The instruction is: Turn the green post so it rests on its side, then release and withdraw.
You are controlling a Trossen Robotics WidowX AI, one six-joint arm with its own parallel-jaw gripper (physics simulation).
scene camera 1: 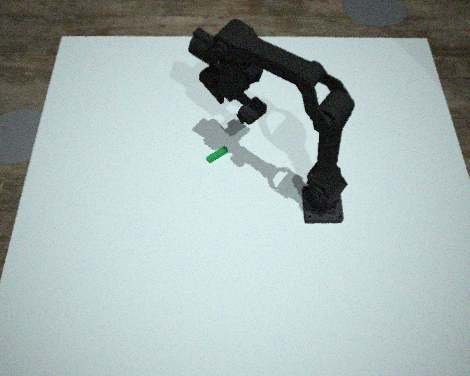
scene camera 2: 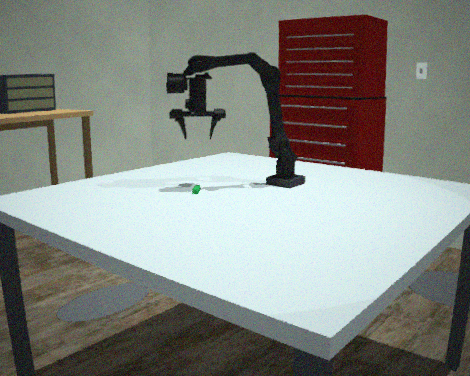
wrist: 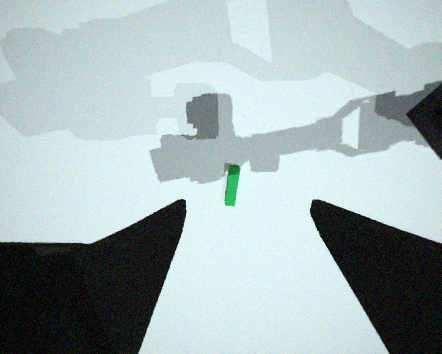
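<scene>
The green post (scene camera 1: 217, 155) (scene camera 2: 196, 189) (wrist: 232, 186) lies on its side on the white table top. In the wrist view its far end is in the arm's shadow. My gripper (scene camera 2: 198, 138) (wrist: 247, 205) is wide open and empty, pointing down, high above the table and clear of the post. In the wrist view the post shows beyond the gap between the two fingertips. In the scene camera 1 view the fingertips are hidden behind the arm and gripper body.
The white table (scene camera 1: 200, 280) (scene camera 2: 260, 225) carries the arm's base (scene camera 1: 323, 215) (scene camera 2: 285, 181), to the right of the post. A red drawer cabinet (scene camera 2: 332, 65) stands behind the table. A wooden bench (scene camera 2: 75, 113) with a small drawer unit (scene camera 2: 31, 93) stands at the left.
</scene>
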